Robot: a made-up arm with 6 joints.
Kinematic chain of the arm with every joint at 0, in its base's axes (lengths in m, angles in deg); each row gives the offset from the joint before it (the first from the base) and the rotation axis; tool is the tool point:
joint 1: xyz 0 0 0.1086 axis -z
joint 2: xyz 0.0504 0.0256 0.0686 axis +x
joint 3: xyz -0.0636 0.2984 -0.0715 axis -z
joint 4: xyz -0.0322 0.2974 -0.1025 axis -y
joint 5: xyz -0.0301 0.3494 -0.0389 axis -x
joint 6: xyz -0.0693 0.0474 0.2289 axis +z
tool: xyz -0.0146 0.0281 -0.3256
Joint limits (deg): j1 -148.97..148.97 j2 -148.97..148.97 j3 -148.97..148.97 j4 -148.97..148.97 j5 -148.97..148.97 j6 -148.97..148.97
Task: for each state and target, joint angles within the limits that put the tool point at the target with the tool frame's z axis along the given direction. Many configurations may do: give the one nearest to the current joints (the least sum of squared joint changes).
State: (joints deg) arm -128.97 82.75 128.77 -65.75 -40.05 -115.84
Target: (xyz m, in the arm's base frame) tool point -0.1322 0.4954 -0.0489 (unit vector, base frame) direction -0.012 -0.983 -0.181
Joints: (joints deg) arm -92.63 86.93 146.40 -94.16 -23.29 -140.06
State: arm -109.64 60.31 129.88 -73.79 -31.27 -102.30
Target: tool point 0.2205 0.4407 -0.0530 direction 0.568 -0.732 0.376
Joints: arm -73.48 14.09 148.97 -55.33 15.59 -142.72
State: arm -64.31 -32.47 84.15 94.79 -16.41 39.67
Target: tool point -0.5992 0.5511 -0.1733 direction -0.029 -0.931 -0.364
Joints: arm -113.32 -13.48 78.20 112.51 -46.86 42.64
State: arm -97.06 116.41 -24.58 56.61 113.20 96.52
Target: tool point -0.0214 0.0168 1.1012 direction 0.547 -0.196 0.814
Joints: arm -96.51 111.16 4.22 59.46 67.77 109.98
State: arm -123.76 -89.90 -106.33 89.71 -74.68 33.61
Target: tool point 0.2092 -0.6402 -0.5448 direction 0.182 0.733 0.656
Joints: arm -105.00 -71.85 -64.45 110.61 -66.05 65.62
